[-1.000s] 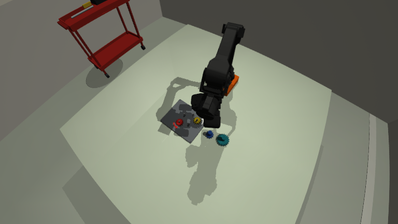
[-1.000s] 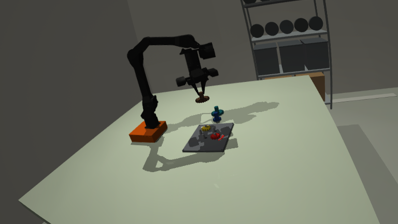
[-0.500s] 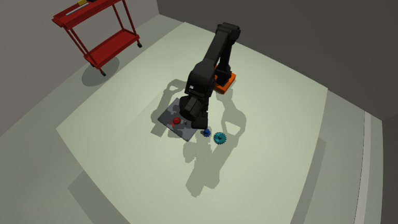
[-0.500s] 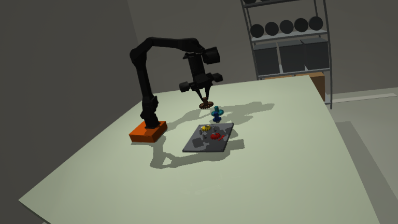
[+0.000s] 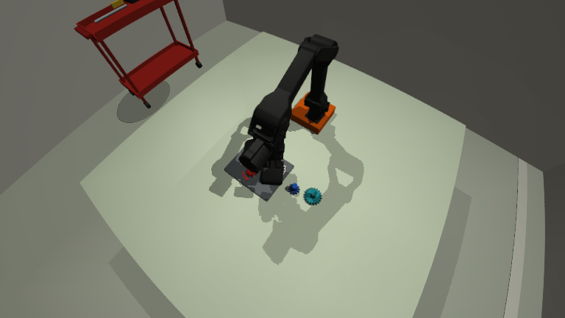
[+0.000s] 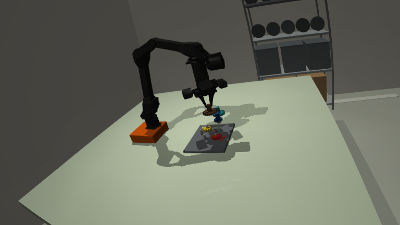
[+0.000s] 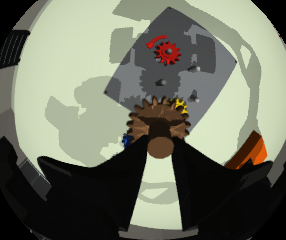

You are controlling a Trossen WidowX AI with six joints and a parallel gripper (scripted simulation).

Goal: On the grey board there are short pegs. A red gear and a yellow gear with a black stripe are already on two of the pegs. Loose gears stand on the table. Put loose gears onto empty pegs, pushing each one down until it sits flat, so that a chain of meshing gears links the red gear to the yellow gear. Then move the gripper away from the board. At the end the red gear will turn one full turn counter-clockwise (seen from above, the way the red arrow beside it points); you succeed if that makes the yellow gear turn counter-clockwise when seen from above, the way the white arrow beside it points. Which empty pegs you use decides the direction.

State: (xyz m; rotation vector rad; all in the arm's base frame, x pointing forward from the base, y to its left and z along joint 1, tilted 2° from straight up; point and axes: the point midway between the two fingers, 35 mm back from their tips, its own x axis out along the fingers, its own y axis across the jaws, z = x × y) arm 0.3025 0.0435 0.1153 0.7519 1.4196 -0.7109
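Now: the yellow gear 2 cm behind my gripper tip, 2 cm to the right of it and 9 cm below it. The rest, counted from my gripper tip: small blue gear 1 cm behind, 8 cm to the left, 9 cm below; then red gear 4 cm ahead, 8 cm to the right, 9 cm below; then brown gear 1 cm below.
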